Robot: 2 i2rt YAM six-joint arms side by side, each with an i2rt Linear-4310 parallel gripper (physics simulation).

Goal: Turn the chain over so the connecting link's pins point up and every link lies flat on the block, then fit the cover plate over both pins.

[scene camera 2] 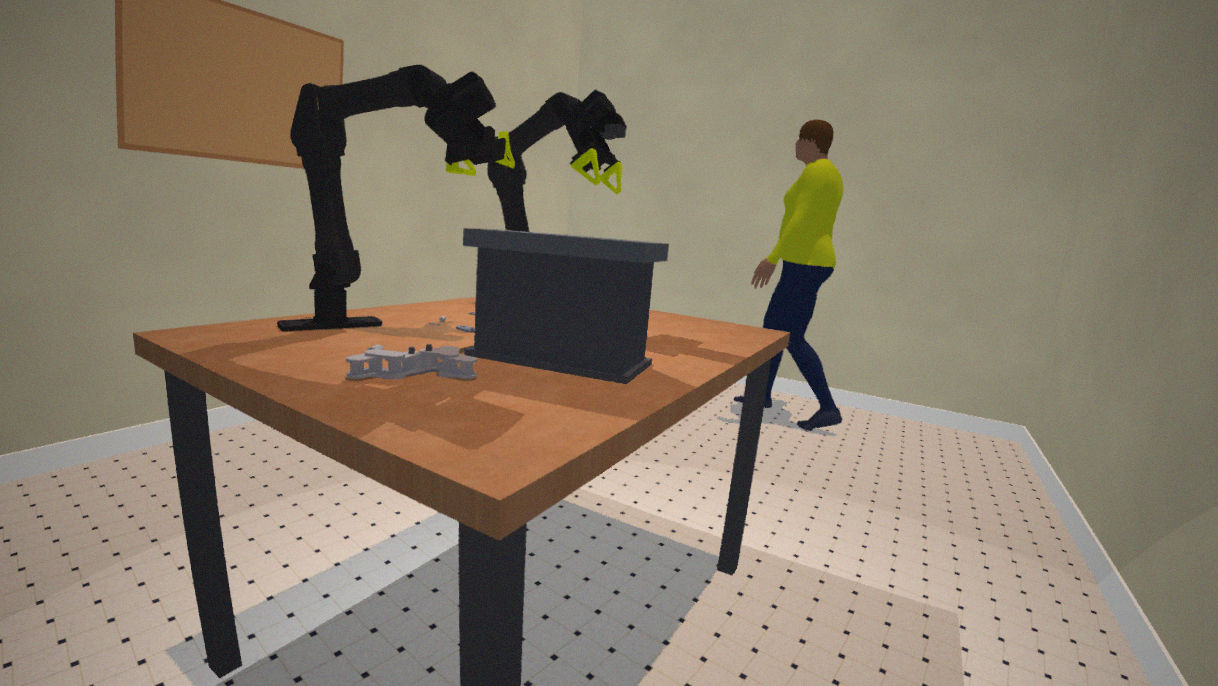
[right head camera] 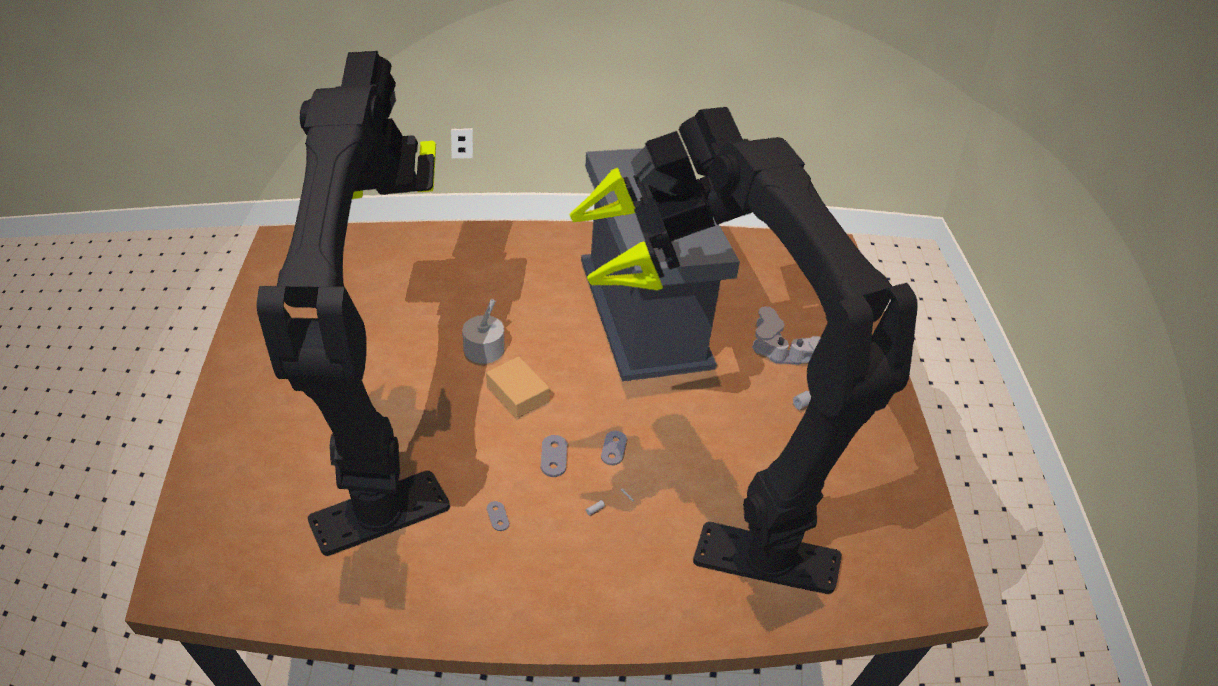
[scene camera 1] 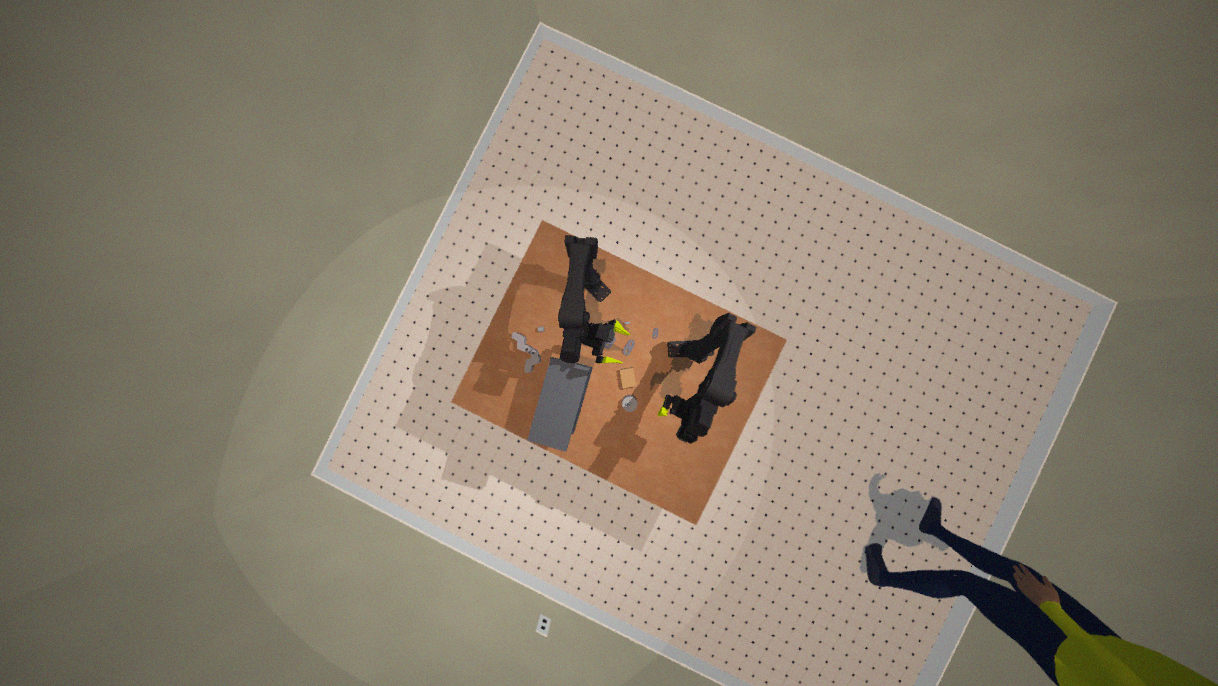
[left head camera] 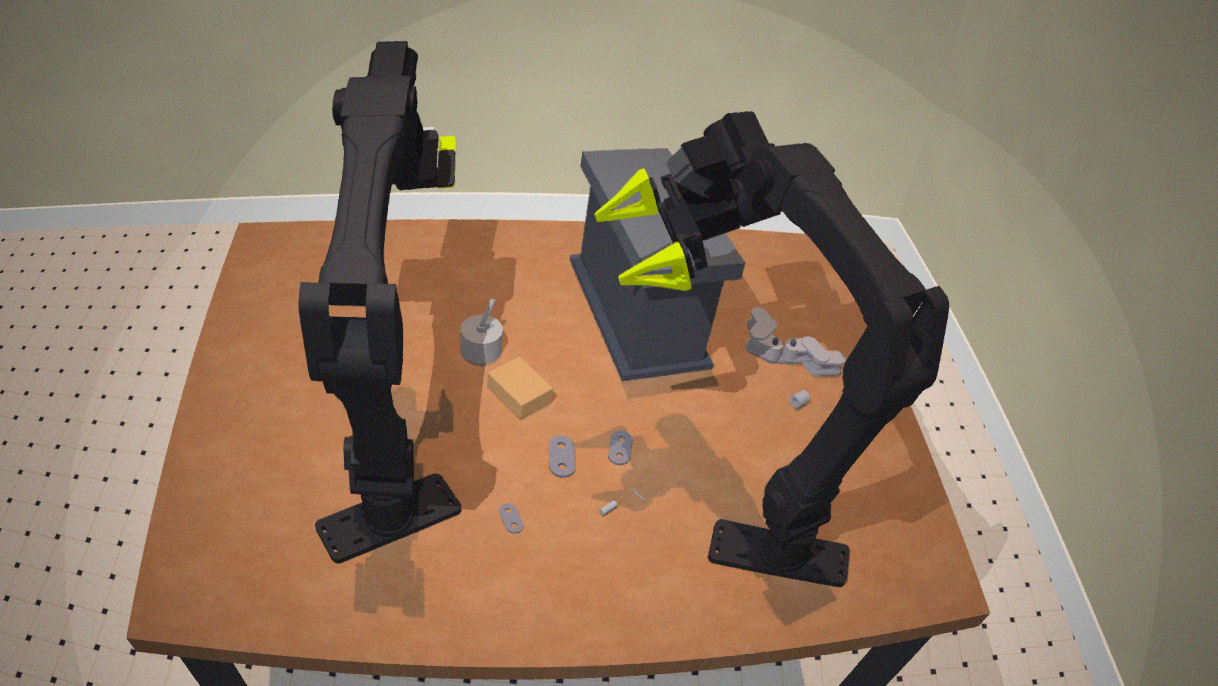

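Where they show: left gripper, fingertip midpoint: [scene camera 2: 608, 188] [right head camera: 395, 189] [scene camera 1: 671, 421] [left head camera: 407, 185]; right gripper, fingertip midpoint: [scene camera 2: 494, 169] [right head camera: 579, 248] [scene camera 1: 625, 348] [left head camera: 607, 248]; left arm's base at its link origin: [right head camera: 377, 515] [scene camera 1: 690, 348] [left head camera: 387, 519]; right arm's base at its link origin: [scene camera 2: 331, 325] [right head camera: 768, 560] [scene camera 1: 590, 281] [left head camera: 780, 556].
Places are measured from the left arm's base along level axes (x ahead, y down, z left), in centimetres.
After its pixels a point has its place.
The grey chain [left head camera: 818, 354] @[x -6.8, y -3.5, z -72.8 cm] [right head camera: 769, 344] [scene camera 1: 524, 344] @[x -4.8, y -3.1, z -71.8 cm] [scene camera 2: 396, 363] @[x -3.5, y -2.3, z -74.4 cm] lies bent on the table beside the dark block [left head camera: 664, 319] @[x 5.7, y -10.9, z -48.4 cm] [right head camera: 669, 323] @[x 5.3, y -9.9, z -49.7 cm] [scene camera 1: 559, 404] @[x 18.4, y -22.0, z -54.5 cm] [scene camera 2: 562, 311] @[x 19.0, y -9.8, z -61.4 cm]. Two small dark stubs show on its top; my right arm partly hides it in the right head view. Three two-holed plates lie on the table: a larger one [left head camera: 561, 456] @[x -1.8, y -0.6, z -26.7 cm] [right head camera: 554, 455] @[x -1.8, y -0.6, z -26.8 cm], a middle one [left head camera: 619, 447] @[x -4.3, y -0.4, z -34.8 cm] [right head camera: 613, 447] @[x -4.4, y -0.5, z -34.9 cm] and a small one [left head camera: 510, 518] @[x -7.4, y -0.3, z -14.9 cm] [right head camera: 497, 516] @[x -7.5, y -0.3, z -14.9 cm]; I cannot tell which is the cover plate. My right gripper [left head camera: 609, 248] @[x -1.1, y -34.7, z -29.6 cm] [right head camera: 581, 248] @[x -1.1, y -34.7, z -29.6 cm] [scene camera 2: 484, 166] @[x -1.1, y -34.7, z -29.6 cm] is open, empty, above block height. My left gripper [scene camera 2: 606, 183] @[x 23.4, y -33.4, z -15.7 cm] is raised, open and empty.
A grey cylinder with a stick [left head camera: 481, 340] @[x 20.2, y -4.2, z -26.4 cm] [right head camera: 483, 340] @[x 20.1, y -4.2, z -26.7 cm] stands near a tan box [left head camera: 520, 387] @[x 10.2, y -3.0, z -27.3 cm] [right head camera: 519, 387] @[x 9.9, y -3.0, z -27.5 cm]. A small roller [left head camera: 799, 398] @[x -11.6, y -2.1, z -64.0 cm] lies near the chain. A small pin [left head camera: 607, 507] @[x -12.5, y -1.0, z -26.8 cm] and a thin clip [left head camera: 637, 493] @[x -12.2, y -0.2, z -32.2 cm] lie between the arm bases. A person [scene camera 2: 809, 213] stands beyond the table.
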